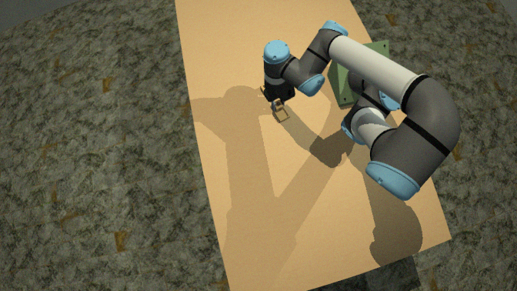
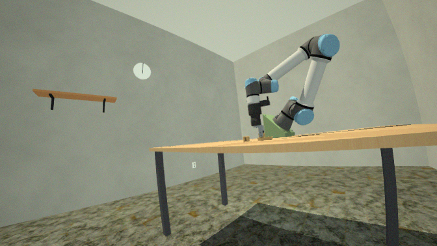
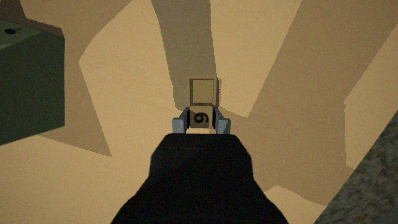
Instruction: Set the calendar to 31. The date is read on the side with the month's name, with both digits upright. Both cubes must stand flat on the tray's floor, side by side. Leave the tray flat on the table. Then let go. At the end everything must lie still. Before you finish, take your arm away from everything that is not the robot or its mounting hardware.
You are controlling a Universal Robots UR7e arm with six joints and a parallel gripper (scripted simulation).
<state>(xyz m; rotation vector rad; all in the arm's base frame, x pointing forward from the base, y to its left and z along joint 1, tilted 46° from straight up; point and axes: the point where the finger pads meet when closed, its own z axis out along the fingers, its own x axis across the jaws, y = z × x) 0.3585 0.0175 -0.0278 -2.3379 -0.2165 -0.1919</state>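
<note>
Now: hand 30 mm above the wooden tray and 20 mm to the right of it.
</note>
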